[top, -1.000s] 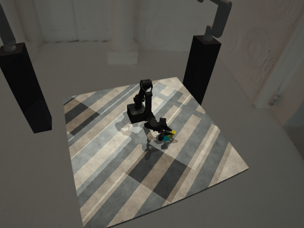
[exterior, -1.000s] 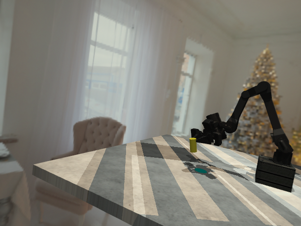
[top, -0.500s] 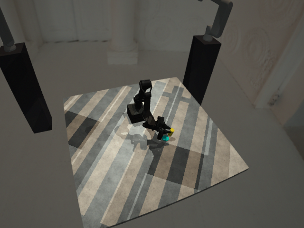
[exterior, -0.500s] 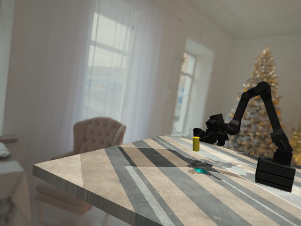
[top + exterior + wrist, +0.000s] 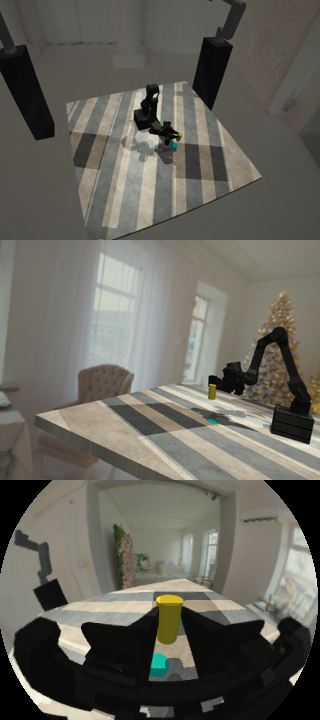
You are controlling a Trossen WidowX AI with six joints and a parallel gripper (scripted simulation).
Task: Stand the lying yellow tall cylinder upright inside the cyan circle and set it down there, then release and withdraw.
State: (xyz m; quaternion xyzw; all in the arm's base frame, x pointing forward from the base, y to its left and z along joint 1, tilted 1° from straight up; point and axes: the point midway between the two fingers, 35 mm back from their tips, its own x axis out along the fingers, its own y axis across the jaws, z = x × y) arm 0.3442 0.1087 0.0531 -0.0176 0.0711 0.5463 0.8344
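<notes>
The cyan circle is 160 mm below my gripper tip and 30 mm behind it. Round my gripper tip: yellow tall cylinder: 20 mm below.
</notes>
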